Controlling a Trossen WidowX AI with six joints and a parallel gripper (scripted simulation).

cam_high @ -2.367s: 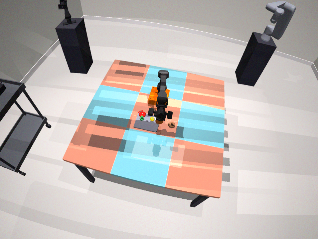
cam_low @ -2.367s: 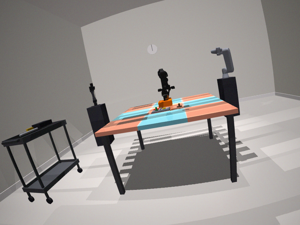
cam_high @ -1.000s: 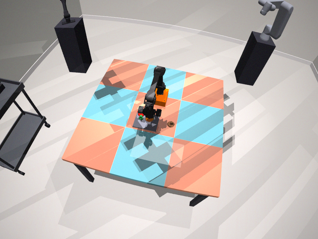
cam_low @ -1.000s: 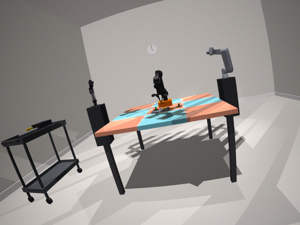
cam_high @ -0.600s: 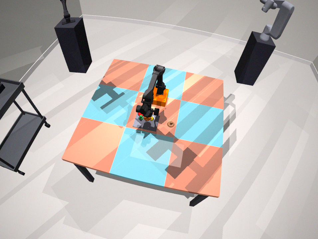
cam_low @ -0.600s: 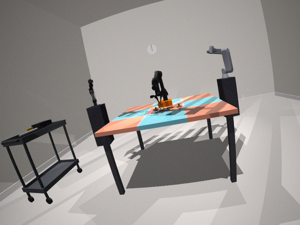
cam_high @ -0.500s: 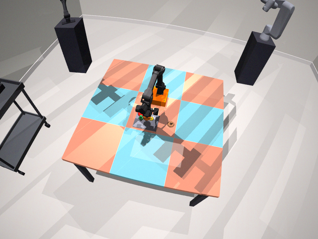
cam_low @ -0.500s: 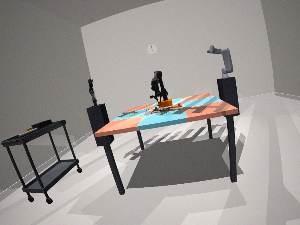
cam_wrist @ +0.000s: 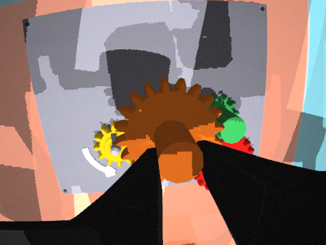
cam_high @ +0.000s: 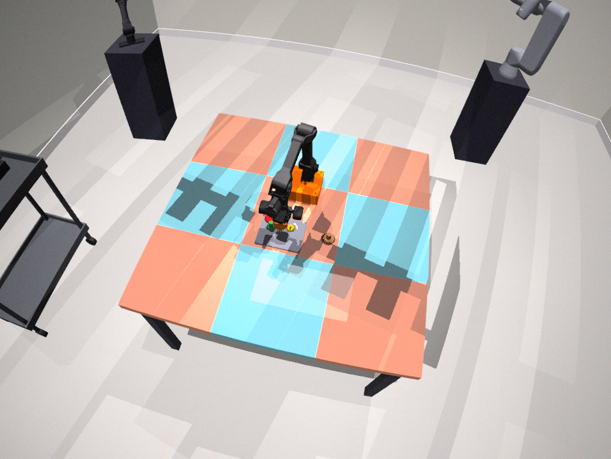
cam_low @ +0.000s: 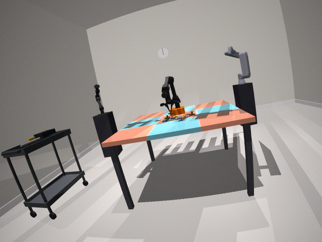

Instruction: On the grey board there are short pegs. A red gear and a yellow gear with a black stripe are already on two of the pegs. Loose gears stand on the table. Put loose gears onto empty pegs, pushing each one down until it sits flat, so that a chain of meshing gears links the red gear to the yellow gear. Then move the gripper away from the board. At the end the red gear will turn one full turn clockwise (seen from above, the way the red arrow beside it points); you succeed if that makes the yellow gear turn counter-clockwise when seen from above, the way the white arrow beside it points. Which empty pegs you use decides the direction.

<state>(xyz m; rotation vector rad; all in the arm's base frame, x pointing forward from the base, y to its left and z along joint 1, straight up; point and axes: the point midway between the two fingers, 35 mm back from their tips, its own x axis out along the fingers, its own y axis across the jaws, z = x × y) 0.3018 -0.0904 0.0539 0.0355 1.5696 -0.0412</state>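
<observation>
The orange gear is 1 cm below my gripper tip. From my gripper tip the other things lie so: green gear 1 cm behind, 5 cm to the right, 6 cm below; yellow gear 2 cm behind, 4 cm to the left, 7 cm below; red gear 6 cm behind, 5 cm to the right, 7 cm below.
</observation>
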